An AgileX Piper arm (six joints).
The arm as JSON. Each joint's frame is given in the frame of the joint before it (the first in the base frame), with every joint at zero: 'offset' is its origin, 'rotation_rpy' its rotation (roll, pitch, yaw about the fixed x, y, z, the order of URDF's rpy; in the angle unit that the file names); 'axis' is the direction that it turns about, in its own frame. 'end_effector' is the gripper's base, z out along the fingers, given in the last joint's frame.
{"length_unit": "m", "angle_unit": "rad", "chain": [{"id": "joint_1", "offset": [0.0, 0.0, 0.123], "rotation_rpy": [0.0, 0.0, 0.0], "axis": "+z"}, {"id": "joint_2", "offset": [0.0, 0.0, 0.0], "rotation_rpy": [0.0, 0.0, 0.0], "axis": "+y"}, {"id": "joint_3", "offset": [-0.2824, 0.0, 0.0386], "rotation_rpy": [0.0, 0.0, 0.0], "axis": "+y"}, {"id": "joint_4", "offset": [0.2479, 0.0, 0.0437], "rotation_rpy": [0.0, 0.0, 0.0], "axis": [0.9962, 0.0, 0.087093]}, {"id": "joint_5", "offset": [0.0, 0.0, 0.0], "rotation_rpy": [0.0, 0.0, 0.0], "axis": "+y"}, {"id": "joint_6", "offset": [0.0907, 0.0, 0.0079], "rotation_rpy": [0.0, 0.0, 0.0], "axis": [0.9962, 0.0, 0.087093]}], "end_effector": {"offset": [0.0, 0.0, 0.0], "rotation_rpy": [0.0, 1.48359, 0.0]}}
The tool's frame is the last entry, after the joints.
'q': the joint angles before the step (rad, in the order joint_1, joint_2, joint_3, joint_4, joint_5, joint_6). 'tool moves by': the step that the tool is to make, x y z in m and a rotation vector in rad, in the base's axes. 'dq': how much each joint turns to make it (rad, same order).
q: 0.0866, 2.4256, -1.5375, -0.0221, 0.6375, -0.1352
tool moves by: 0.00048, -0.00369, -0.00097, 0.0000, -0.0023, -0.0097
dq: -0.0084, 0.0023, 0.0000, -0.0008, -0.0046, 0.0020
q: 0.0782, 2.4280, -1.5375, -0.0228, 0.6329, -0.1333
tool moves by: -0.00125, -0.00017, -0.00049, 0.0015, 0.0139, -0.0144
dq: -0.0003, 0.0008, 0.0000, 0.0017, 0.0132, 0.0128
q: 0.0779, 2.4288, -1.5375, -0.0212, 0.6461, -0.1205
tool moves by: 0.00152, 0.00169, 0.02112, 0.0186, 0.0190, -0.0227
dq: 0.0000, -0.0402, -0.0205, 0.0281, 0.0782, 0.0026
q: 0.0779, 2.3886, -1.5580, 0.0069, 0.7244, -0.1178
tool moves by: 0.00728, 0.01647, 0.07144, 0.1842, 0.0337, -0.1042
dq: 0.0000, -0.1065, -0.1093, 0.2133, 0.2353, -0.0001
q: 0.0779, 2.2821, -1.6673, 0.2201, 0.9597, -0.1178
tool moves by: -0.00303, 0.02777, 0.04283, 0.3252, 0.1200, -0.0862
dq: 0.0000, -0.0319, -0.0815, 0.3333, 0.2185, 0.0100
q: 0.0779, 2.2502, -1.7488, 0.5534, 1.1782, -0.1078
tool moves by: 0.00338, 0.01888, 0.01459, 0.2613, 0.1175, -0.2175
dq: 0.0000, 0.0000, -0.0022, 0.2812, 0.0179, 0.1430
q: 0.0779, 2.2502, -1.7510, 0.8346, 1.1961, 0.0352
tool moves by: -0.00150, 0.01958, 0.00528, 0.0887, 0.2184, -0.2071
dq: 0.0328, -0.0001, 0.0000, 0.0886, -0.0021, 0.2936
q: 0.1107, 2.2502, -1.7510, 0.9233, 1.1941, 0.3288
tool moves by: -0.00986, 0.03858, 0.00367, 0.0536, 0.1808, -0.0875
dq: 0.0805, 0.0000, 0.0000, 0.0580, 0.0000, 0.2254
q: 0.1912, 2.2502, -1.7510, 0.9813, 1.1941, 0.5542
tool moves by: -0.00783, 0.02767, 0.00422, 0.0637, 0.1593, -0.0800
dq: 0.0549, 0.0021, 0.0000, 0.0785, 0.0009, 0.1754
